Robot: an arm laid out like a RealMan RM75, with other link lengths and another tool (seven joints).
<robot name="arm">
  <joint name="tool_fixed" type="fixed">
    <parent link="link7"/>
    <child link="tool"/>
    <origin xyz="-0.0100 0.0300 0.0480" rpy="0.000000 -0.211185 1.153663"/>
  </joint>
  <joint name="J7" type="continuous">
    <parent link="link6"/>
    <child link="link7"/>
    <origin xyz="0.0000 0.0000 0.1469" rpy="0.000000 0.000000 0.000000"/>
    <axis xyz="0 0 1"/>
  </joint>
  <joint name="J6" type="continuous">
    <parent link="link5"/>
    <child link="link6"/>
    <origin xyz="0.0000 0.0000 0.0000" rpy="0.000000 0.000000 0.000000"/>
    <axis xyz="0 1 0"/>
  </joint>
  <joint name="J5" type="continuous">
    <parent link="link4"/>
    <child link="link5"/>
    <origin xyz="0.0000 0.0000 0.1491" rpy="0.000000 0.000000 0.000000"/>
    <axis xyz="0 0 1"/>
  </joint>
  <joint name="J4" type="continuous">
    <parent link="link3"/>
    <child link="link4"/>
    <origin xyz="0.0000 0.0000 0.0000" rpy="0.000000 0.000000 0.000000"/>
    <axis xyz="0 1 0"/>
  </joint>
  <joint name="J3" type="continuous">
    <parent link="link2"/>
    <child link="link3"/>
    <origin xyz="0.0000 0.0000 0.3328" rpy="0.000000 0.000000 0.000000"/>
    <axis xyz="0 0 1"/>
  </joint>
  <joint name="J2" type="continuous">
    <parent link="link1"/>
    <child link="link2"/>
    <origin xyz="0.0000 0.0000 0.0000" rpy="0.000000 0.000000 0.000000"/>
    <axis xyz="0 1 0"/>
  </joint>
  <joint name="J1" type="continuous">
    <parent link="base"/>
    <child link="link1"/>
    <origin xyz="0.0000 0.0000 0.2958" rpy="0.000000 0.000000 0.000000"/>
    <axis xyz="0 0 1"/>
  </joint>
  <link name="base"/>
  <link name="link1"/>
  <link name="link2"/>
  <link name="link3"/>
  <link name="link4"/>
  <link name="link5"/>
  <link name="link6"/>
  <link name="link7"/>
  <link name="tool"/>
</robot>
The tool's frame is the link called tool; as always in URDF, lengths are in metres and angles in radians. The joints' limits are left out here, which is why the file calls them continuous.
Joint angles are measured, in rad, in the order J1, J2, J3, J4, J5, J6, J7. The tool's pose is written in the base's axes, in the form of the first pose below.
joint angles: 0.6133 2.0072 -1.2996 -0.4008 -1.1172 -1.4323 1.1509
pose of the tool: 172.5, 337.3, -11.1, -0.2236, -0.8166, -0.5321, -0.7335, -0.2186, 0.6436
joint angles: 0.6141 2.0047 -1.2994 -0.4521 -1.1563 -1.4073 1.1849
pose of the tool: 170.7, 339.3, -12.2, -0.1920, -0.8219, -0.5364, -0.7518, -0.2281, 0.6187
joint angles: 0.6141 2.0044 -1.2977 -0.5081 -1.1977 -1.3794 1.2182
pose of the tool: 168.6, 341.7, -13.7, -0.1590, -0.8232, -0.5451, -0.7700, -0.2422, 0.5903
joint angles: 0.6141 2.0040 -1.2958 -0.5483 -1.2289 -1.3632 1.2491
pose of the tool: 167.0, 343.1, -14.2, -0.1390, -0.8256, -0.5469, -0.7816, -0.2477, 0.5725
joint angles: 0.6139 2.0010 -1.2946 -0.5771 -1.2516 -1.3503 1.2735
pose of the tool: 166.7, 344.9, -13.7, -0.1258, -0.8257, -0.5499, -0.7918, -0.2504, 0.5571
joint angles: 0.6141 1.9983 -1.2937 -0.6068 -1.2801 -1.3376 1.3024
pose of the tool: 166.7, 346.3, -13.7, -0.1114, -0.8277, -0.5500, -0.8041, -0.2501, 0.5393
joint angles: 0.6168 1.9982 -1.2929 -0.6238 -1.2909 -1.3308 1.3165
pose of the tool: 164.8, 347.7, -13.5, -0.1036, -0.8275, -0.5518, -0.8071, -0.2543, 0.5329
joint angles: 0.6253 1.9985 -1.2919 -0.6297 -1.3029 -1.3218 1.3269
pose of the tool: 162.8, 350.2, -14.5, -0.0965, -0.8281, -0.5522, -0.8121, -0.2553, 0.5248
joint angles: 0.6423 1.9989 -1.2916 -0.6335 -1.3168 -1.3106 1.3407
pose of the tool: 158.5, 354.2, -16.1, -0.0857, -0.8302, -0.5508, -0.8170, -0.2578, 0.5157
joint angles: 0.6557 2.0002 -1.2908 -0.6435 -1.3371 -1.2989 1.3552
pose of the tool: 155.1, 357.3, -18.1, -0.0706, -0.8316, -0.5508, -0.8238, -0.2627, 0.5023
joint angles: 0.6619 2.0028 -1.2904 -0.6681 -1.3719 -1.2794 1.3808
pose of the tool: 153.9, 359.9, -21.0, -0.0536, -0.8312, -0.5535, -0.8374, -0.2645, 0.4784
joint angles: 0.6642 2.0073 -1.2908 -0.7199 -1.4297 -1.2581 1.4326
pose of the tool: 152.2, 361.5, -24.3, -0.0284, -0.8326, -0.5531, -0.8554, -0.2660, 0.4444
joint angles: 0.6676 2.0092 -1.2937 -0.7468 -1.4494 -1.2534 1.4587
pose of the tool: 148.9, 361.8, -24.9, -0.0160, -0.8347, -0.5505, -0.8586, -0.2706, 0.4353
